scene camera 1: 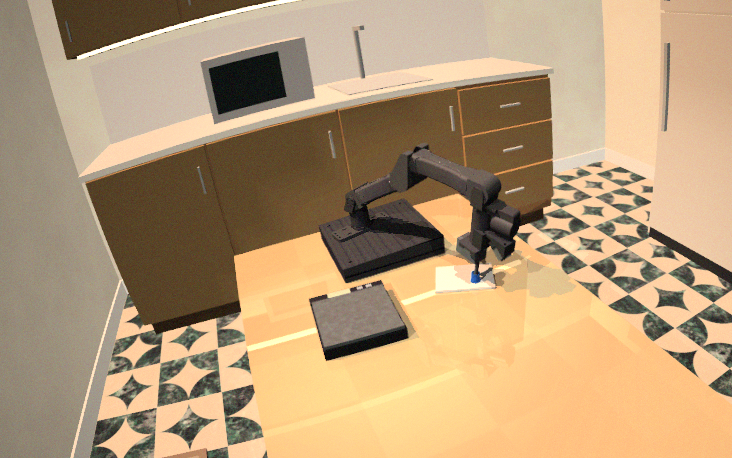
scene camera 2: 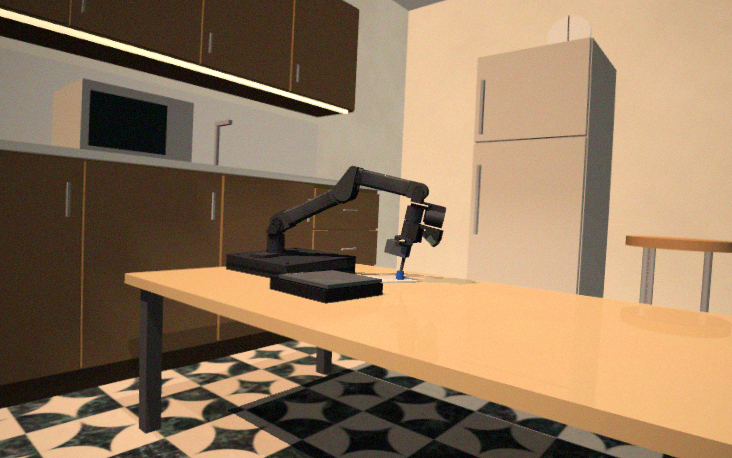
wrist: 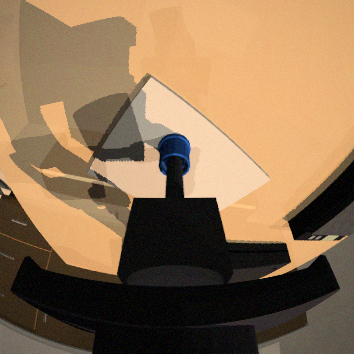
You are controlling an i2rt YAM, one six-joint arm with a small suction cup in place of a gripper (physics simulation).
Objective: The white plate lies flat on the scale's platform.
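Pixels of known places: end effector, tool point: point(scene camera 1: 475, 280) point(scene camera 2: 399, 278) point(wrist: 174, 148); arm's base, origin of the base link: point(scene camera 1: 362, 227) point(scene camera 2: 275, 254).
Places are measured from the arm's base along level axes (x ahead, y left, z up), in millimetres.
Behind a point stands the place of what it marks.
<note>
The white plate point(scene camera 1: 451, 280) {z -53, x 387, y 77 mm} point(scene camera 2: 386, 279) {z -53, x 409, y 84 mm} point(wrist: 221, 165) {z -53, x 417, y 77 mm} is a thin square sheet lying flat on the table, right of the scale. The scale point(scene camera 1: 356, 315) {z -14, x 401, y -230 mm} point(scene camera 2: 327, 284) {z -14, x 461, y -345 mm} point(wrist: 317, 218) {z -28, x 345, y -109 mm} is a dark flat box with a grey platform and nothing on it. My gripper, a blue suction cup point(scene camera 1: 475, 277) point(scene camera 2: 400, 275) point(wrist: 174, 150), points straight down and sits on or just above the plate, near its right part. The suction is off and nothing hangs from the cup. Whether the cup touches the plate I cannot tell.
The arm's dark base point(scene camera 1: 380, 239) {z 0, x 115, y 6 mm} point(scene camera 2: 287, 260) {z -5, x 121, y -81 mm} stands behind the scale. The table point(scene camera 1: 455, 384) {z -59, x 719, y -156 mm} reaches far toward the front. Kitchen cabinets point(scene camera 1: 267, 177) stand behind it and a fridge point(scene camera 2: 534, 163) at the right.
</note>
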